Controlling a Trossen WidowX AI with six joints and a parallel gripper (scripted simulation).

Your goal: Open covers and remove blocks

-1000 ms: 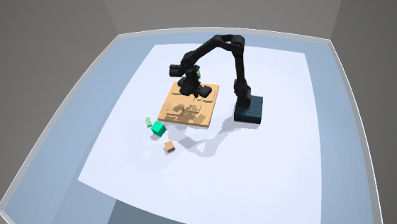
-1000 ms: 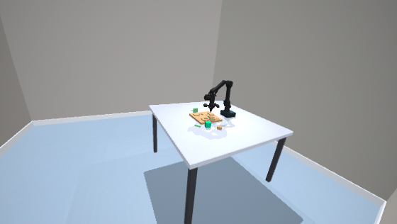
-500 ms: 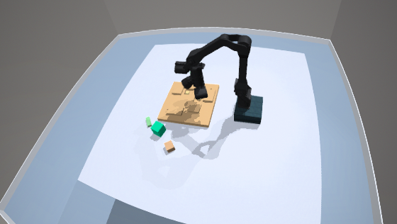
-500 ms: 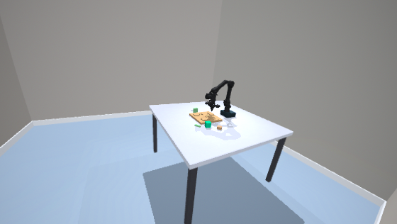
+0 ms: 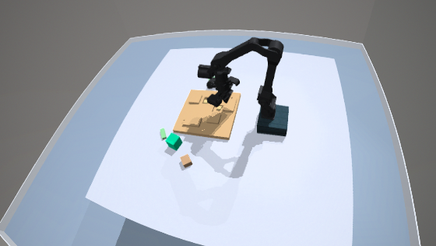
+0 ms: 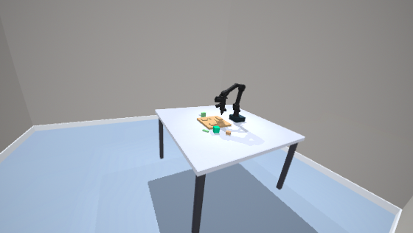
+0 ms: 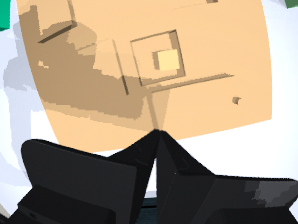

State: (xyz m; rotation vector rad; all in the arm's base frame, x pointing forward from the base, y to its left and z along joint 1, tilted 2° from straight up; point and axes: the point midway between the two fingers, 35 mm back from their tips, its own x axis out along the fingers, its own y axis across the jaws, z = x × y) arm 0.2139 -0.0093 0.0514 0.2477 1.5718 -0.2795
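Now: the tan puzzle board 10 cm ahead of my gripper tip, 6 cm below it and 2 cm to the left of it. From my gripper tip the other things lie so: tan cube 32 cm to the left, 10 cm ahead, 7 cm below; then light green bar 30 cm ahead, 20 cm to the left, 8 cm below; then green cube 24 cm to the left, 20 cm ahead, 6 cm below.
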